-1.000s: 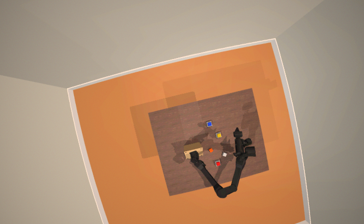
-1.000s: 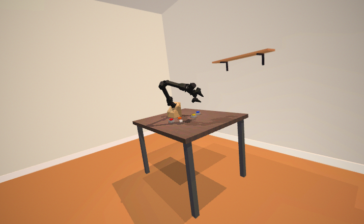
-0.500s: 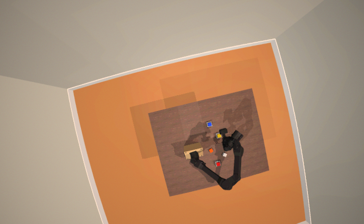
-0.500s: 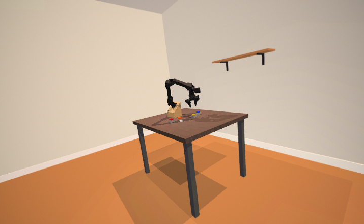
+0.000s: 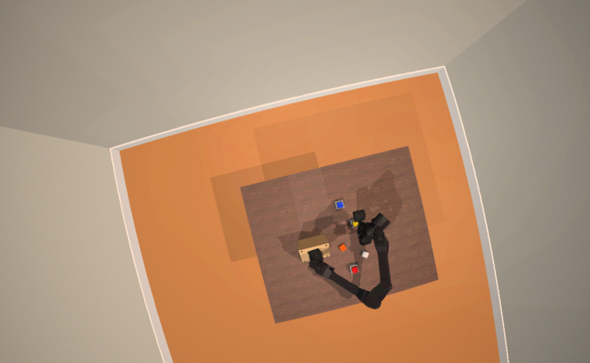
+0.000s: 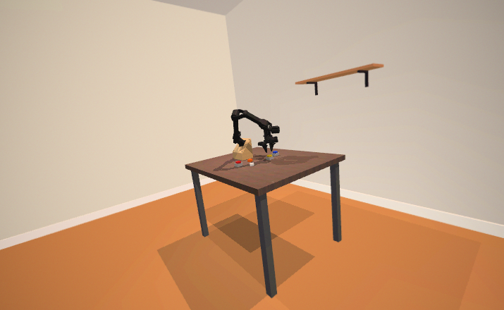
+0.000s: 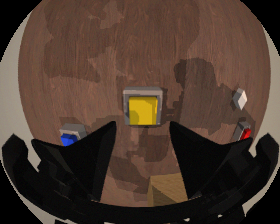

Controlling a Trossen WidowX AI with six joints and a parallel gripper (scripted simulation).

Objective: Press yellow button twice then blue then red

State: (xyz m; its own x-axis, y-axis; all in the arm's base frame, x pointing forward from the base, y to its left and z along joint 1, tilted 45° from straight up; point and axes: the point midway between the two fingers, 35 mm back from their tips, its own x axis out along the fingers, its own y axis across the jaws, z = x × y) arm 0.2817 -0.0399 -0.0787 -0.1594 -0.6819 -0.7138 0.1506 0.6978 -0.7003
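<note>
My gripper tip is 3 cm above the yellow button. The rest, counted from my gripper tip: orange block: 12 cm to the right, 12 cm behind, 5 cm below; white block: 21 cm to the right, 5 cm below, 1 cm behind; blue button: 14 cm to the left, 4 cm behind, 3 cm below.
</note>
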